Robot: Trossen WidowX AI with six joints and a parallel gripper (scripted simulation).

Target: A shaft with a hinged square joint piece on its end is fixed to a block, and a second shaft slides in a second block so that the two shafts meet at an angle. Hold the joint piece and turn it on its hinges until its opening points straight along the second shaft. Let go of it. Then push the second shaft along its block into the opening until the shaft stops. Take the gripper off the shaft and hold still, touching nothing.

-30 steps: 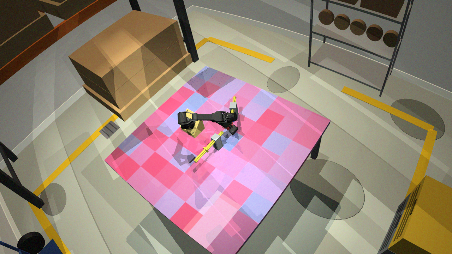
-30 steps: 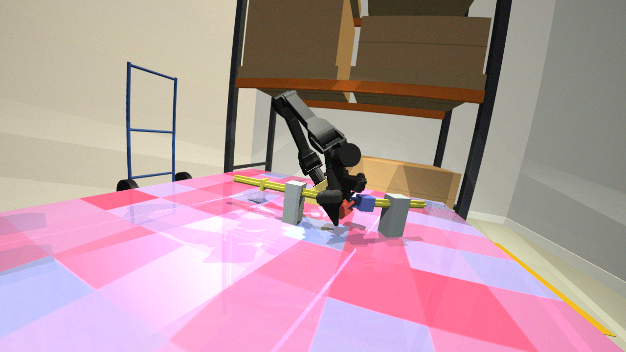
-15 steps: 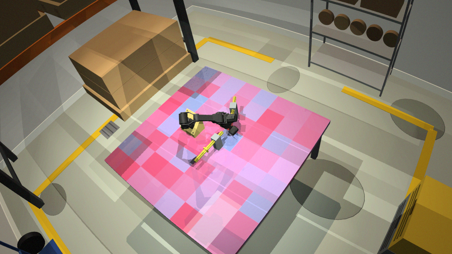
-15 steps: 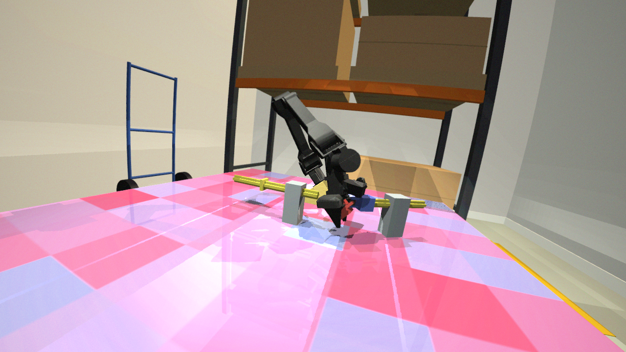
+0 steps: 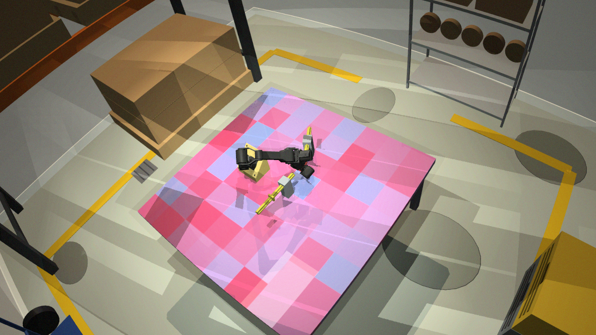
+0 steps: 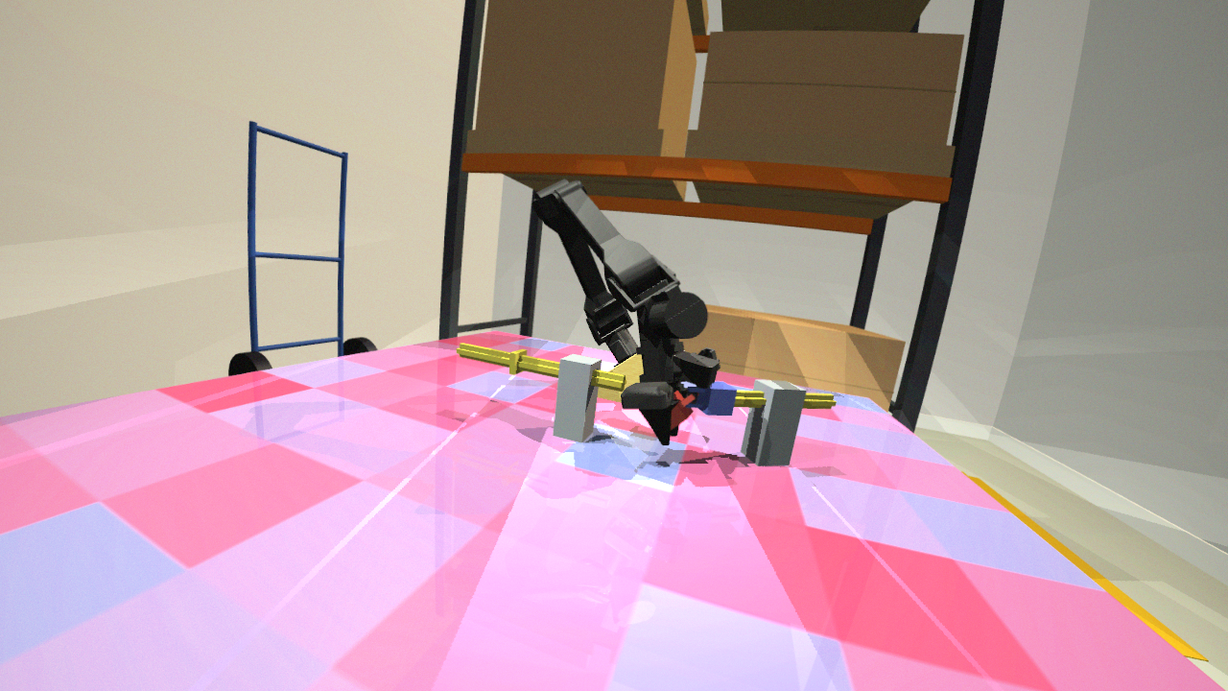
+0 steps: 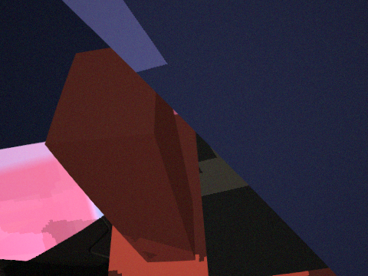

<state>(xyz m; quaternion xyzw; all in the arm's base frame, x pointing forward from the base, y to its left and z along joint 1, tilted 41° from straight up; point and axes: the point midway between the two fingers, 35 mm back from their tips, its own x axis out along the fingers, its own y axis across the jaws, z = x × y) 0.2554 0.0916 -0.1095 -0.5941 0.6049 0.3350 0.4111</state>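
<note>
The red joint piece lies 50 mm above my gripper tip.
</note>
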